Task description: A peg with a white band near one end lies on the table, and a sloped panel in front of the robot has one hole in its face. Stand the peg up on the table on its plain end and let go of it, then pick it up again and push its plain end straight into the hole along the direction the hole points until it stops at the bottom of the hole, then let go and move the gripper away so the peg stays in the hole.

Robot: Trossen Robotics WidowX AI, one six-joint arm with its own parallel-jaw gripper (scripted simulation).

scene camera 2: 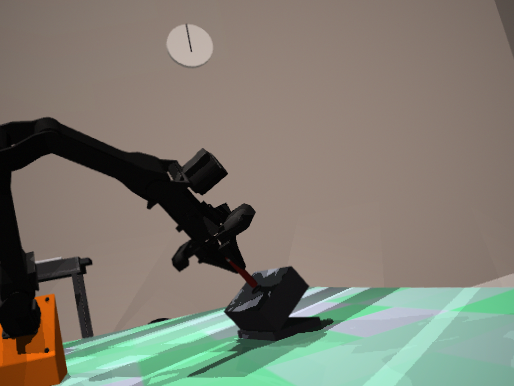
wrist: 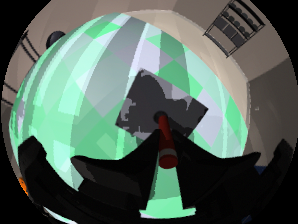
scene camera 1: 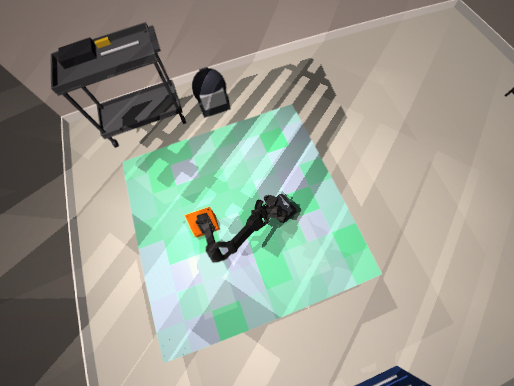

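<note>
The gripper (scene camera 2: 241,270), visible also in the wrist view (wrist: 165,132), carries a red peg. A sloped panel (wrist: 149,94) is present as well.
</note>
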